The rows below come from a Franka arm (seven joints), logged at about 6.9 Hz.
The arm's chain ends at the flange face. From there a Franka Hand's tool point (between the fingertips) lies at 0.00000 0.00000 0.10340 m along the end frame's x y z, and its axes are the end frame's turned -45 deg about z.
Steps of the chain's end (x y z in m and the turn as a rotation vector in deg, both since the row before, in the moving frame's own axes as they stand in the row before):
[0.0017 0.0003 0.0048 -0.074 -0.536 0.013]
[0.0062 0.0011 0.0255 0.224 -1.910 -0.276]
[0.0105 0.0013 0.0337 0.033 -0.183 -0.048]
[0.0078 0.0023 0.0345 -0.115 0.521 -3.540]
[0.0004 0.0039 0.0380 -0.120 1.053 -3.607]
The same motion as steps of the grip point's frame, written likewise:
[0.0002 0.0008 0.0048 0.327 -0.431 0.013]
[0.0014 0.0024 0.0254 1.509 -1.192 -0.276]
[0.0063 0.0081 0.0337 0.153 -0.106 -0.048]
[0.0044 0.0079 0.0345 -0.450 0.287 -3.540]
[-0.0012 0.0045 0.0380 -0.829 0.660 -3.607]

